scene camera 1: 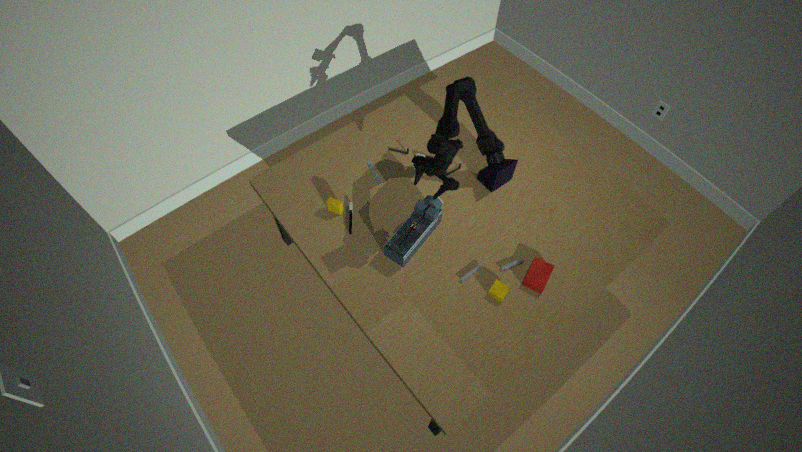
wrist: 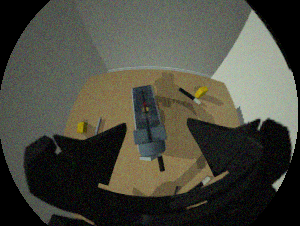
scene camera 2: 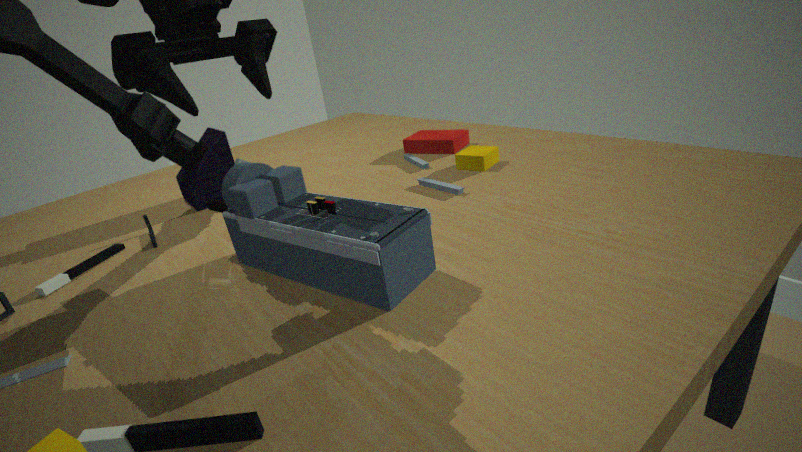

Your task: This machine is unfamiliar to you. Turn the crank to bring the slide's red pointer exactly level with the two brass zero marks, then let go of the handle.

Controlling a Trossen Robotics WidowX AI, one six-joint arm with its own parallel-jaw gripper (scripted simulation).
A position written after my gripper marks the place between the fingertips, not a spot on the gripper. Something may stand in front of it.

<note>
My gripper point(scene camera 2: 235, 104) is open, holding nothing. Also in view: a red block point(scene camera 2: 451, 141), a yellow block point(scene camera 2: 475, 157) and a grey-blue machine point(scene camera 2: 375, 253).
The red block shows as well in scene camera 1 point(scene camera 1: 539, 272). My gripper shows as well in scene camera 1 point(scene camera 1: 423, 192) and in the wrist view point(wrist: 157, 123). The grey-blue machine also shows in scene camera 1 point(scene camera 1: 427, 214) and in the wrist view point(wrist: 149, 135). The wrist view misses the red block, which is hidden by my gripper.
</note>
